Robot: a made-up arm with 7 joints. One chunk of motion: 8 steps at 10 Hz.
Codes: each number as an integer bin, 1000 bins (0 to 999) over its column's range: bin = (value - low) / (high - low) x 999, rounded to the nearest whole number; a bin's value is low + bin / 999 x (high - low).
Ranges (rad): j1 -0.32..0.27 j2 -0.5..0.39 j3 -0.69..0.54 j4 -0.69..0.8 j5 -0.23..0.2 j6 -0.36..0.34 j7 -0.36..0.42
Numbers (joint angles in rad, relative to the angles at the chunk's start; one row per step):
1: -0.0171 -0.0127 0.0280 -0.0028 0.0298 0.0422 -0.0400
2: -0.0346 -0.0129 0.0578 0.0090 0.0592 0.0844 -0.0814
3: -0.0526 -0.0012 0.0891 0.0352 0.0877 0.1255 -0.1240
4: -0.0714 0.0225 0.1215 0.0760 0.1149 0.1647 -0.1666
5: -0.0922 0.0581 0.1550 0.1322 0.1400 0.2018 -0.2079
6: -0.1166 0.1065 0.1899 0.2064 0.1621 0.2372 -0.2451
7: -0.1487 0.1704 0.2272 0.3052 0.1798 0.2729 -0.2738
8: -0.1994 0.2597 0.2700 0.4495 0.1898 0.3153 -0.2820
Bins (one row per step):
1: 513 547 583 461 604 574 410
2: 483 547 607 469 672 634 357
3: 453 560 633 486 738 693 302
4: 421 586 659 514 801 749 248
5: 386 626 686 551 860 802 195
6: 344 681 715 601 911 852 147
7: 290 753 745 667 952 903 110
8: 204 853 780 764 975 964 100

